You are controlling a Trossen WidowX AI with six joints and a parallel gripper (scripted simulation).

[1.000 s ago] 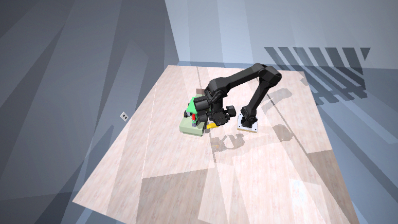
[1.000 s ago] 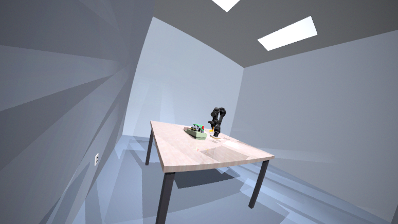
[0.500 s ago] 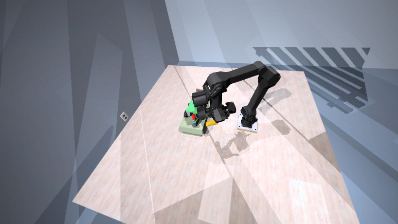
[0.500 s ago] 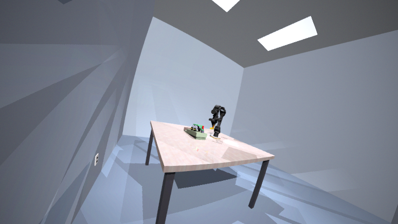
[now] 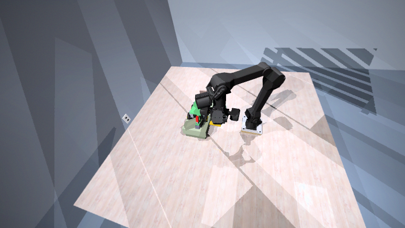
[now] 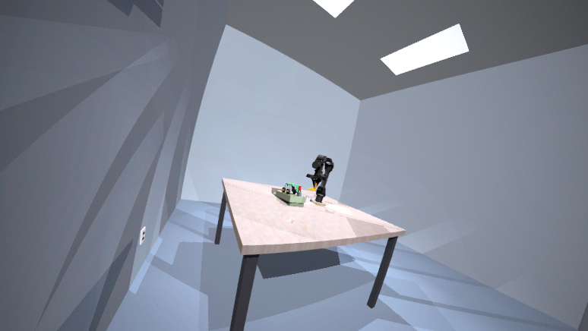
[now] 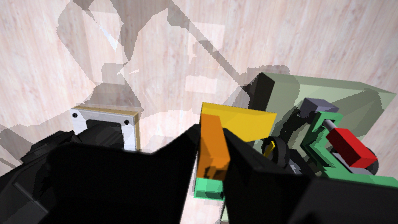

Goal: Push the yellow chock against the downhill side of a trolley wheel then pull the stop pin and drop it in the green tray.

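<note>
The yellow chock lies 2 cm ahead of my gripper tip and 1 cm below it. Round my gripper tip: trolley: 15 cm ahead, 11 cm to the right, 6 cm below; grey-green ramp: 15 cm ahead, 13 cm below, 11 cm to the right; red-headed stop pin: 14 cm ahead, 5 cm below, 1 cm to the right.
</note>
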